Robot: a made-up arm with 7 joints. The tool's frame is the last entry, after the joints.
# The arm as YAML. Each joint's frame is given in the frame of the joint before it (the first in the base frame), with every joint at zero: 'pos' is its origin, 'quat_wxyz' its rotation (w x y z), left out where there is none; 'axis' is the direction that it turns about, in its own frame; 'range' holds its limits. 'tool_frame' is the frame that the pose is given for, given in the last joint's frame.
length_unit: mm
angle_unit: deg
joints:
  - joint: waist
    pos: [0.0, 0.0, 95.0]
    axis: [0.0, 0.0, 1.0]
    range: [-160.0, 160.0]
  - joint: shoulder
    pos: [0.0, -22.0, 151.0]
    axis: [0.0, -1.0, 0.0]
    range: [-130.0, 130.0]
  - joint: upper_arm
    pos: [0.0, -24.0, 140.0]
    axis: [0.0, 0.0, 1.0]
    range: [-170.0, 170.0]
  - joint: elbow
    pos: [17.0, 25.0, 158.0]
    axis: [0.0, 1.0, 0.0]
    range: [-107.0, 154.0]
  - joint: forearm
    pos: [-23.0, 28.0, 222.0]
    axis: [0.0, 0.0, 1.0]
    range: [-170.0, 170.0]
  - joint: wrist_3
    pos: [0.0, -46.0, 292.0]
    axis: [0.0, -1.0, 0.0]
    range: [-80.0, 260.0]
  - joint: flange
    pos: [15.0, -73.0, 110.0]
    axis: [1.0, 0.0, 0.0]
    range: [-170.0, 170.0]
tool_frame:
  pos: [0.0, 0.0, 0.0]
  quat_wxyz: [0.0, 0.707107, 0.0, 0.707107]
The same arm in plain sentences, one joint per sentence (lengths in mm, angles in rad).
The arm has seven revolute joints in a row. What follows holds with every joint at zero, and every direction is one of the base frame's.
Joint 1 sits 95 mm along +z from the base frame's origin and turns about +z, from -2.7925 to 2.7925 rad.
Joint 2 sits 22 mm along -y and 151 mm along +z from joint 1 and turns about -y, from -2.2689 to 2.2689 rad.
Joint 3 sits 24 mm along -y and 140 mm along +z from joint 2 and turns about +z, from -2.9671 to 2.9671 rad.
Joint 4 sits 17 mm along +x and 25 mm along +y and 158 mm along +z from joint 3 and turns about +y, from -1.8675 to 2.6878 rad.
Joint 5 sits 23 mm along -x and 28 mm along +y and 222 mm along +z from joint 4 and turns about +z, from -2.9671 to 2.9671 rad.
Joint 6 sits 46 mm along -y and 292 mm along +z from joint 5 and turns about -y, from -1.3963 to 4.5379 rad.
Joint 7 sits 15 mm along +x and 73 mm along -y and 110 mm along +z from joint 6 and turns about +x, from -2.9671 to 2.9671 rad.
The tool frame, which is the frame that the pose is given for, sits at the same point as joint 7; its axes are the base frame's turned by roll 3.1416, pitch -1.5708 and yaw 0 rad (as in URDF: about the fixed x, then y, then z).

